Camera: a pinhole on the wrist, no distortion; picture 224 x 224 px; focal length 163.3 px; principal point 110.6 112.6 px. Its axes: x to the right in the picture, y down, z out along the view. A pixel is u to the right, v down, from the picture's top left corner.
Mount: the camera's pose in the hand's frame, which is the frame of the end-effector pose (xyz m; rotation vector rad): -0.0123 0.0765 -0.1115 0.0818 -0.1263 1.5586
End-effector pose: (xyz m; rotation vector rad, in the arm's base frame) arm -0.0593 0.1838 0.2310 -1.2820 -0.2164 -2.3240
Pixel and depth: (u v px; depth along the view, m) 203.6 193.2 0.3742
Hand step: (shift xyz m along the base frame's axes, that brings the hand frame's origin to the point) 0.4205 -0.0424 -0.0370
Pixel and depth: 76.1 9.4 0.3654
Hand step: 0.0688 0.0643 0.3124
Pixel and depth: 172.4 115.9 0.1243
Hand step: 0.0724 -0.0811 -0.0146
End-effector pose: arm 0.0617 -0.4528 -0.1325 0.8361 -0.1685 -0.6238
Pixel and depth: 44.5 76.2 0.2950
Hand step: -0.0638 -0.1735 0.0471
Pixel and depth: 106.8 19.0 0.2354
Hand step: 0.0641 -0.1275 0.1003
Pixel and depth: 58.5 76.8 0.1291
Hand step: 0.0135 -0.0052 0.0202
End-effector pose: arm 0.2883 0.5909 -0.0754 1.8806 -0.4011 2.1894
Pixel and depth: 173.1 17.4 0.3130
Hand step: 0.1264 -0.2199 0.1820
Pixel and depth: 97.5 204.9 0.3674
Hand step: 0.2596 -0.0847 -0.1940
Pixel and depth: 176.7 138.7 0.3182
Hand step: 0.1580 -0.2288 -0.0493
